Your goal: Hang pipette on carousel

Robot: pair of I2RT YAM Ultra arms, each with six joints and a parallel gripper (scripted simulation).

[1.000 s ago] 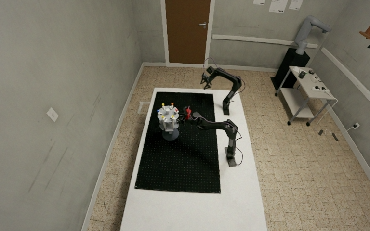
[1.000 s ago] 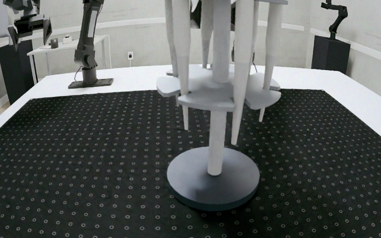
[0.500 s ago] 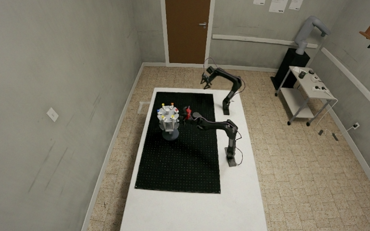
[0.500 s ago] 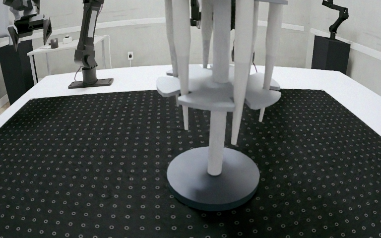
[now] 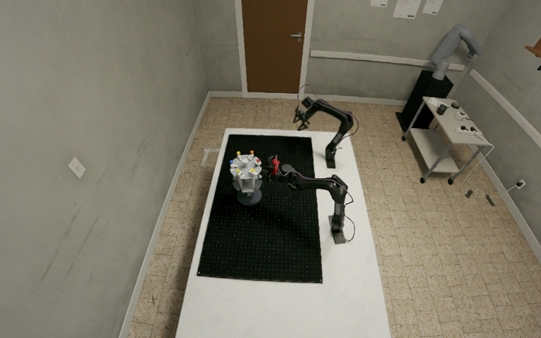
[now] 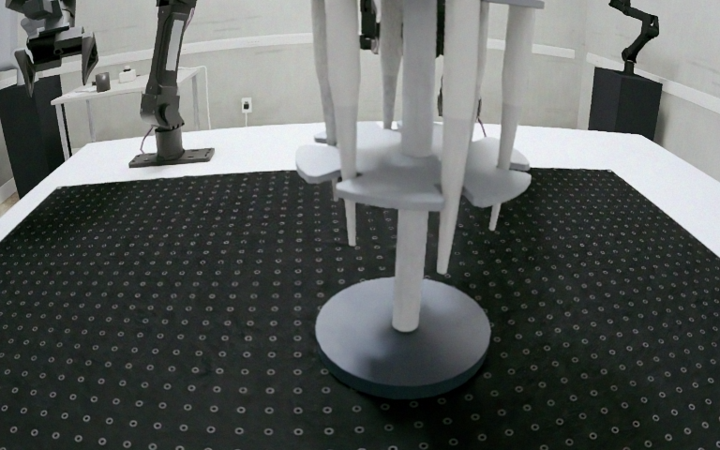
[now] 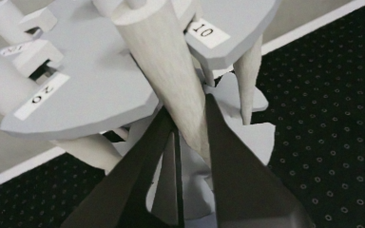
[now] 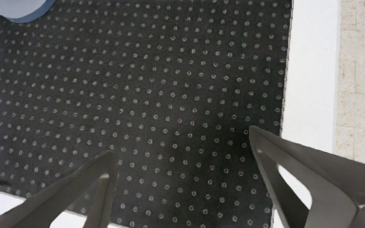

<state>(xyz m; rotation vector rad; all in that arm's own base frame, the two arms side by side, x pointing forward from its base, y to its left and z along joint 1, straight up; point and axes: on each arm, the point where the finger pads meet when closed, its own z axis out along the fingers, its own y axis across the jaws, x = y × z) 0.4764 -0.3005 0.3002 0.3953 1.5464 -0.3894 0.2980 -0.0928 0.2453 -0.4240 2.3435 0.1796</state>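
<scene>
My left hand is 10 mm short of the white pipette, 10 mm to the left of it and 20 mm above it.
</scene>
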